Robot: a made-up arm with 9 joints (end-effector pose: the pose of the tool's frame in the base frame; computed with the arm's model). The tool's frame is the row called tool.
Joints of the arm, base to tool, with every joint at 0 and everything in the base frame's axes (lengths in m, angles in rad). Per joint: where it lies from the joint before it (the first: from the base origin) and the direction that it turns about. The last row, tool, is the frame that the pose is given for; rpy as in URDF.
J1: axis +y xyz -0.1 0 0.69
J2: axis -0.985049 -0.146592 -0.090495 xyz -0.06 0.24 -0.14
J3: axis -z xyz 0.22 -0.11 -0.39
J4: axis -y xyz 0.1 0.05 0
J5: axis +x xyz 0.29 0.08 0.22
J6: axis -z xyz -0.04 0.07 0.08
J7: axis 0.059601 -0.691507 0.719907 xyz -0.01 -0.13 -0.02
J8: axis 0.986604 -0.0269 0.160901 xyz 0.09 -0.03 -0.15
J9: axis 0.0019 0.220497 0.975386 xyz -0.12 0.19 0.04
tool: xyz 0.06 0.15 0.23 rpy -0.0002 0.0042 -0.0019
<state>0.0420 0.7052 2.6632 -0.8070 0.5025 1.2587 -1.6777 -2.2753 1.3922</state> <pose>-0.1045 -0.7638 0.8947 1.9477 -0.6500 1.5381</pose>
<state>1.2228 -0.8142 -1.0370 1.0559 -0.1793 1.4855 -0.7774 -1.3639 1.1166</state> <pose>0.0253 0.6179 0.5259 1.6432 1.8399 0.2216</pose>
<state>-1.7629 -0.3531 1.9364 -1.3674 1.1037 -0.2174 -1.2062 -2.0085 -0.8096</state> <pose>0.4957 0.0441 1.4007 0.5880 0.0710 0.3691</pose>
Working (the frame after each row of the table, in the pose's form):
after J1: -0.1000 0.0000 0.6900 0.0000 -1.7629 0.0000
after J2: 0.0489 0.2400 0.6578 0.2225 -1.6913 0.3268
after J3: 0.4167 0.2780 0.9333 1.6260 -0.8297 -1.0977
after J4: 0.4519 0.1739 0.9538 1.8674 0.0974 0.1683
after J5: 0.7728 -0.0130 0.9853 2.9661 0.2197 0.1184
after J6: 0.7504 -0.1000 0.9159 2.9809 -0.1036 0.1448
after J7: 0.7486 0.0319 0.9149 2.3586 1.1810 1.1538
after J8: 0.6510 0.1032 1.0448 0.5654 0.0017 1.1889
after J9: 0.4499 0.0294 1.1237 0.5891 0.0664 0.3697

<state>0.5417 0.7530 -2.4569 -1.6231 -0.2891 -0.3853 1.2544 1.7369 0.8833</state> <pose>-0.7443 -0.1785 -0.2028 -0.7639 -2.2635 0.9511</pose>
Working (the frame after each row of the table, in the pose's form):
after J1: -0.1000 0.0000 0.6900 0.0000 0.5417 0.0000
after J2: -0.2236 0.2400 0.6010 -0.7379 0.4059 0.1337
after J3: -0.1157 -0.1100 0.3209 0.1783 1.1009 2.4011
after J4: -0.2218 -0.0895 0.3497 1.7285 -1.3263 -1.9029
after J5: -0.5243 -0.2391 0.1915 1.5832 -0.9913 -1.9801
after J6: -0.5979 -0.2356 0.2780 1.2754 -1.1931 -1.7133
after J7: -0.5757 -0.1868 0.1574 -0.1351 -1.9150 -1.4814
after J8: -0.5886 -0.3586 0.2001 0.3359 -2.3892 0.6083
after J9: -0.5906 -0.2053 0.0310 -0.7648 -2.2666 0.9547

